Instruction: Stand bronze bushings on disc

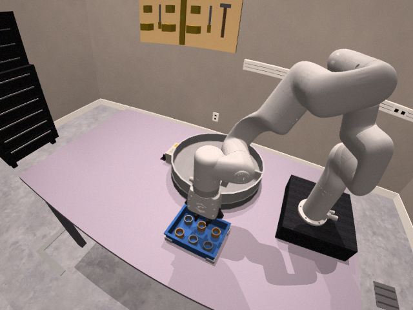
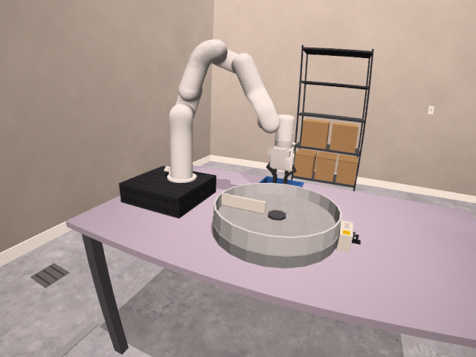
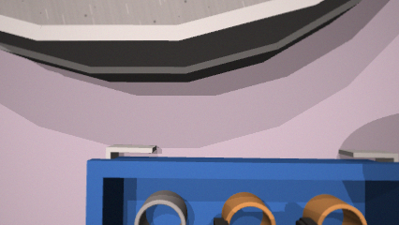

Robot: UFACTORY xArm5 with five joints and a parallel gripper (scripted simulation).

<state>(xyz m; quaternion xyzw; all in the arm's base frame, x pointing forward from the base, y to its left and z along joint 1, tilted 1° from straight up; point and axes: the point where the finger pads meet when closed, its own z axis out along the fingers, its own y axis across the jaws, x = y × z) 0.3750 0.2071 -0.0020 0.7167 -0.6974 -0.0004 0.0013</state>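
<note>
My gripper is now 30 mm to the right of the blue crate and 50 mm above it. Also, from my hand: turntable disc (80 mm ahead, 300 mm to the right, 20 mm below).
</note>
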